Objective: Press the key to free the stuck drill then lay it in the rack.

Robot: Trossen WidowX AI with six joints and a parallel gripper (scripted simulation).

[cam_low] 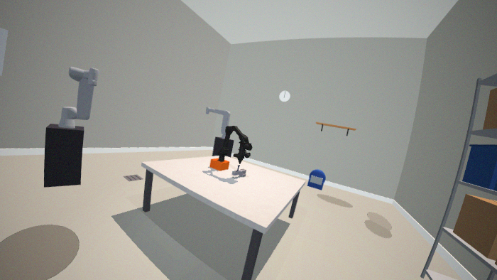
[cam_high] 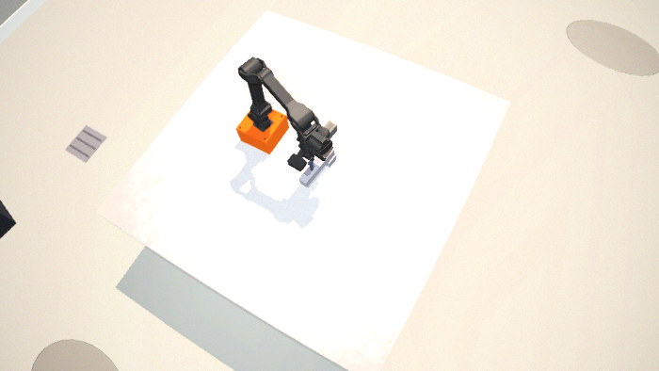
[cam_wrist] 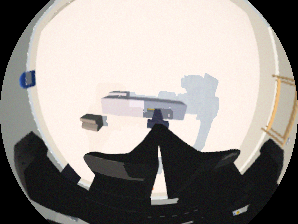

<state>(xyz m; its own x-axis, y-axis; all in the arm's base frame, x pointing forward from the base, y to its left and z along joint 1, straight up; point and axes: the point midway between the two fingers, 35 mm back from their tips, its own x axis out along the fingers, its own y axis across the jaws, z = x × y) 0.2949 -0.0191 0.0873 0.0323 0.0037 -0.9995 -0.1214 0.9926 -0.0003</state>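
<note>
The dark blue drill is 50 mm below my gripper tip and 10 mm behind it. From my gripper tip the other things lie so: grey-brown block (190 mm to the left, 120 mm below, 100 mm behind); then pale grey fixture (100 mm below, 30 mm to the left, 10 mm behind).
</note>
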